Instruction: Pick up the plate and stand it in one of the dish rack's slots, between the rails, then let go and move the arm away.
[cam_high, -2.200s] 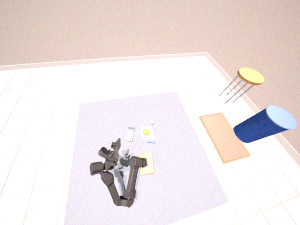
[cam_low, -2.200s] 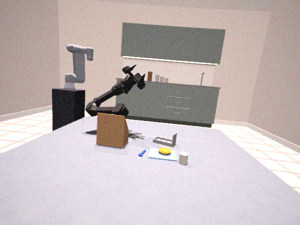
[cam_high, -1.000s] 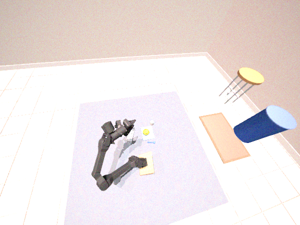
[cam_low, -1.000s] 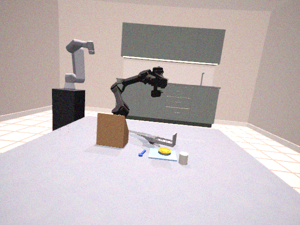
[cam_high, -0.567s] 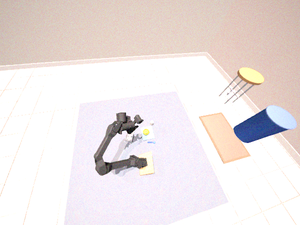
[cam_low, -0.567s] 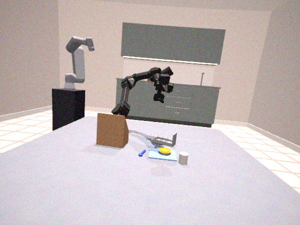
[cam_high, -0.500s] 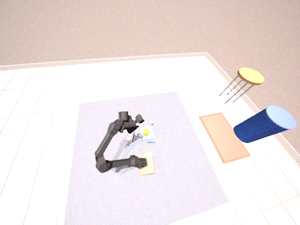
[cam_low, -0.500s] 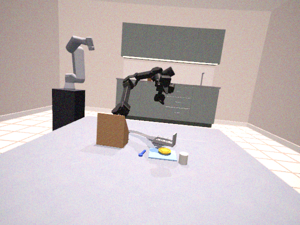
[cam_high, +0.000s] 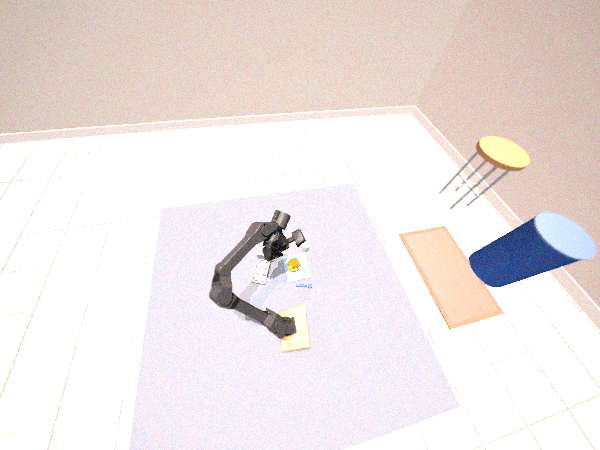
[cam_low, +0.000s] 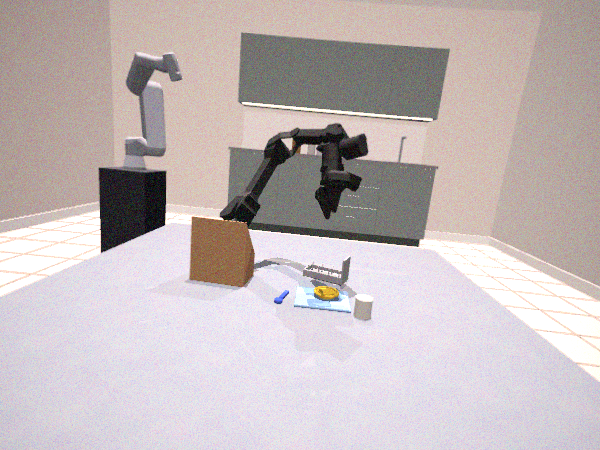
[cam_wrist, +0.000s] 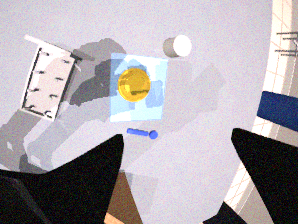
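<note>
Right now my gripper tip is 1 cm short of the yellow plate, 2 cm to the left of it and 22 cm above it. The rest, counted from my gripper tip: cream cup: 11 cm ahead, 11 cm to the right, 21 cm below; grey dish rack: 1 cm ahead, 15 cm to the left, 21 cm below; white-blue board: 4 cm to the right, 23 cm below.
</note>
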